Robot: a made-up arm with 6 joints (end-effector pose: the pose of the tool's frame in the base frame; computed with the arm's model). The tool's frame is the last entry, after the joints.
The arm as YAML. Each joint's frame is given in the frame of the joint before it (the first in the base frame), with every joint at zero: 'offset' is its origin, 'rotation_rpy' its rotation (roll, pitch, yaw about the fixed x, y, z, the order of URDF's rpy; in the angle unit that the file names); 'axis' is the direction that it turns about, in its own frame. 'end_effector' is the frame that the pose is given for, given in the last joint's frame.
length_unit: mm
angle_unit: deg
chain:
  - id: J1
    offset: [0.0, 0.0, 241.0]
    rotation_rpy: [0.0, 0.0, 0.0]
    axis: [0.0, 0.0, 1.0]
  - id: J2
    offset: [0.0, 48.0, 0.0]
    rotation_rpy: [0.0, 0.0, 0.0]
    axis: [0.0, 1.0, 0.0]
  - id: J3
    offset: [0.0, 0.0, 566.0]
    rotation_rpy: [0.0, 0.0, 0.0]
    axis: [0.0, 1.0, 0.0]
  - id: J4
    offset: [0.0, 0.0, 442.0]
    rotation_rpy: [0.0, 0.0, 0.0]
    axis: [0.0, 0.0, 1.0]
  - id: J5
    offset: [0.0, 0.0, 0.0]
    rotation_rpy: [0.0, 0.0, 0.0]
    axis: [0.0, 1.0, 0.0]
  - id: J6
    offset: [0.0, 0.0, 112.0]
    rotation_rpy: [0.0, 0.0, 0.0]
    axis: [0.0, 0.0, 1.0]
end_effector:
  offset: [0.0, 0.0, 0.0]
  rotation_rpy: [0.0, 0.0, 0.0]
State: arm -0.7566 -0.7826 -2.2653 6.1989 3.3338 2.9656
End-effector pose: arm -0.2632 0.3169 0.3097 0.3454 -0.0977 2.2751
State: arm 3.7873 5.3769 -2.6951 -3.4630 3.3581 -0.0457
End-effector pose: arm 0.2786 0.1593 0.2818 -0.1958 0.6646 0.9017
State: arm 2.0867 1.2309 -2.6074 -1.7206 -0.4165 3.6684
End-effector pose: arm -0.0811 -0.0451 0.5414 0.3213 1.6813 -2.0917
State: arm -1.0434 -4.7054 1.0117 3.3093 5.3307 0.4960
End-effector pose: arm 0.4347 -0.6208 -0.2418 -1.9375 2.1281 0.5156
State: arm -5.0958 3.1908 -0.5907 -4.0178 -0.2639 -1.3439
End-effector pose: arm 0.0660 0.2318 -0.8054 -0.2912 2.7553 0.3170
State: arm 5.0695 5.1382 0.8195 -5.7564 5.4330 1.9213
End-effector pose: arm -0.2566 0.7041 0.9403 -1.2079 -0.1564 1.1606
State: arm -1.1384 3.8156 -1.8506 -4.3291 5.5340 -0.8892
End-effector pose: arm 0.0295 -0.1181 -0.4288 2.1416 0.5495 -0.7539
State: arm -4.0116 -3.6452 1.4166 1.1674 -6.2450 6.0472
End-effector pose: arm 0.0675 -0.1605 -0.5921 1.7233 -2.2139 1.4048
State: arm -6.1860 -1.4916 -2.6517 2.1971 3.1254 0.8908
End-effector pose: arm -0.2891 0.0215 0.1088 0.6691 -0.8112 -1.1099
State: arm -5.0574 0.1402 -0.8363 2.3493 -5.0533 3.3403
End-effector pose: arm -0.2124 -0.2268 1.1218 0.6459 -1.6173 0.1426
